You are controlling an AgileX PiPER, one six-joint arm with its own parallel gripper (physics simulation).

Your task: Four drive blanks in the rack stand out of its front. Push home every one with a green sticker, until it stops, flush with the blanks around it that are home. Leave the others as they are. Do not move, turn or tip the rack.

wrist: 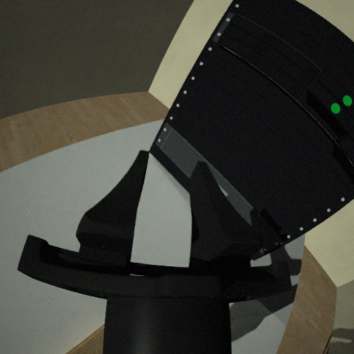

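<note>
The black rack (250, 110) fills the upper right, slanted in view, with small pale dots along its edges. Two green stickers (335, 108) (347, 100) show at the right edge, on dark blanks near a raised dark edge. A raised dark block outline (280, 55) shows in the upper part; I cannot tell in this dim light how far any blank stands out. My gripper (170, 165) is open, with nothing between its fingers. Its fingertips lie in view over the rack's lower left corner and grey strip; the right finger hides part of that strip.
The rack's grey strip (182, 152) runs along its lower left edge, with a pale label (223, 191) partly hidden by the right finger. A pale round table top (75, 190) with a wooden rim (85, 117) lies beneath. Dark shadows fall at the lower right.
</note>
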